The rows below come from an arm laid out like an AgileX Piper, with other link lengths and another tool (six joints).
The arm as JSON. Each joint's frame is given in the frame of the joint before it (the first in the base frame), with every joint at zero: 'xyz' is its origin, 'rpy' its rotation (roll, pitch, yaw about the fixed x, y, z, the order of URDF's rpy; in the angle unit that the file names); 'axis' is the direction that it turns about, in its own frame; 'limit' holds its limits. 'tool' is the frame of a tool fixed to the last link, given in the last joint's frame.
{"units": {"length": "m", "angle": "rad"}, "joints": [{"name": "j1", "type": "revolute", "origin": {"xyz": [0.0, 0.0, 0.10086], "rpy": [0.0, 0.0, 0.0]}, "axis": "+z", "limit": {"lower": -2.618, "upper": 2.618}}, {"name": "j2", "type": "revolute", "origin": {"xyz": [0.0, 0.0, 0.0], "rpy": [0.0, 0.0, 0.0]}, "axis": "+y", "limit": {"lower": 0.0, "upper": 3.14}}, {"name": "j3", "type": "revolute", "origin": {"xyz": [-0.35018, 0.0, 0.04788], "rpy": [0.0, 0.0, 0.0]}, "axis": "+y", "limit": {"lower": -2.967, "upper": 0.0}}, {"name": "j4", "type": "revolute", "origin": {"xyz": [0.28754, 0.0, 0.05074], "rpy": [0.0, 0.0, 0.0]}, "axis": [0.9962, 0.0, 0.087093], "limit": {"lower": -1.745, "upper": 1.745}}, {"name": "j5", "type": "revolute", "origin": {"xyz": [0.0, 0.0, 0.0], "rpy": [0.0, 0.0, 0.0]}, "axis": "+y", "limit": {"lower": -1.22, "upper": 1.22}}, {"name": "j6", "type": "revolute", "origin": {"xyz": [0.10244, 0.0, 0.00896], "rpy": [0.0, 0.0, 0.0]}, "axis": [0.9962, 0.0, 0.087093], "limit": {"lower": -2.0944, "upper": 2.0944}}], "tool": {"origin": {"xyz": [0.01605, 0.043, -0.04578], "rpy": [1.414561, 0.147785, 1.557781]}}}
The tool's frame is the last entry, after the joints.
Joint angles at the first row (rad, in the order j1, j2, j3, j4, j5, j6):
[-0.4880, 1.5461, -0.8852, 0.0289, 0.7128, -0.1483]
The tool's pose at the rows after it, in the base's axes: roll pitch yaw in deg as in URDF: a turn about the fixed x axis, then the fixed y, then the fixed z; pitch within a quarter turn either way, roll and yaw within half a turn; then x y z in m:
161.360, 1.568, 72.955, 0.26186, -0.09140, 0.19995
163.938, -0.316, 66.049, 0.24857, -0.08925, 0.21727
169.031, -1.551, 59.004, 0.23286, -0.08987, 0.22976
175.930, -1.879, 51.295, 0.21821, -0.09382, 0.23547
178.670, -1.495, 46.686, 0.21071, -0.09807, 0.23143
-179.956, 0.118, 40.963, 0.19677, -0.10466, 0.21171
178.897, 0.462, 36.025, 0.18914, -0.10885, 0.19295
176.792, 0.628, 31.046, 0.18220, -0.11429, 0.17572
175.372, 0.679, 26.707, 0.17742, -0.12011, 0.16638
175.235, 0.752, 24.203, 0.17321, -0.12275, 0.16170
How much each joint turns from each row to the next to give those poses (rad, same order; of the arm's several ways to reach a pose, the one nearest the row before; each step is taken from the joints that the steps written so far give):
[-0.0049, -0.0232, 0.0000, 0.0050, 0.0502, 0.0762]
[-0.0353, -0.0531, 0.0000, 0.0036, 0.1003, 0.0895]
[-0.0488, -0.0346, 0.0000, 0.0000, 0.1227, 0.0778]
[-0.0613, -0.0097, 0.0042, -0.0010, 0.1236, 0.0743]
[-0.0396, 0.0000, 0.0211, -0.0040, 0.0257, 0.0419]
[-0.0585, 0.0000, 0.0730, -0.0255, -0.0474, 0.0531]
[-0.0422, 0.0000, 0.0684, -0.0070, -0.0874, 0.0475]
[-0.0437, 0.0000, 0.0628, -0.0105, -0.0982, 0.0497]
[-0.0375, 0.0000, 0.0347, -0.0090, -0.0582, 0.0444]
[-0.0251, 0.0000, 0.0193, -0.0031, -0.0210, 0.0209]

